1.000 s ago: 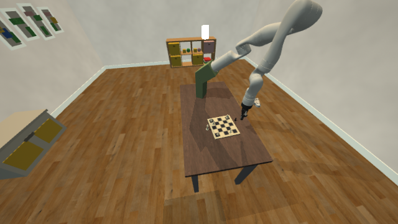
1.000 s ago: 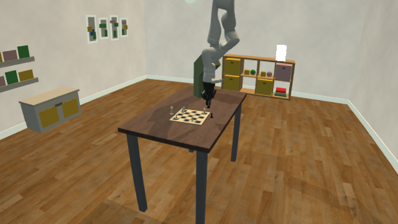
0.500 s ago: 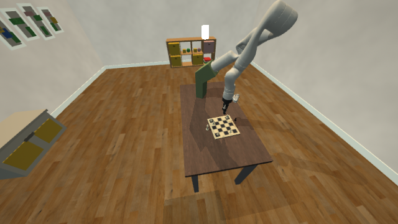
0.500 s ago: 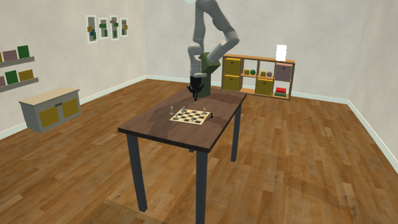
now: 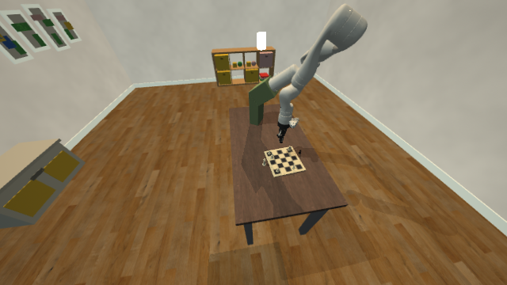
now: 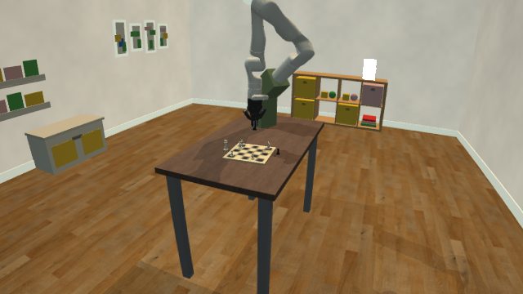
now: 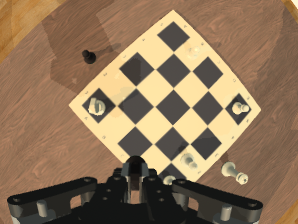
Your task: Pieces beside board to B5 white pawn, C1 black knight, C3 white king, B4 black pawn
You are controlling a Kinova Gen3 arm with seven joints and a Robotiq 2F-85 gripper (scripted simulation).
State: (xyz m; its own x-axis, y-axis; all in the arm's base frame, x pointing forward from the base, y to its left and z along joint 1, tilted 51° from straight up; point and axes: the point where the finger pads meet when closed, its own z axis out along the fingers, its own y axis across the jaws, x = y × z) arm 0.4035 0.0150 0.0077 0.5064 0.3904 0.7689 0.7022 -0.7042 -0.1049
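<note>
My hand is 140 mm above the chessboard, 80 mm short of it and 20 mm to the right of it. Also, from my hand: black pawn (150 mm to the left, 130 mm below, 20 mm ahead); then black knight (20 mm below); then white king (120 mm to the right, 110 mm below, 100 mm ahead).
</note>
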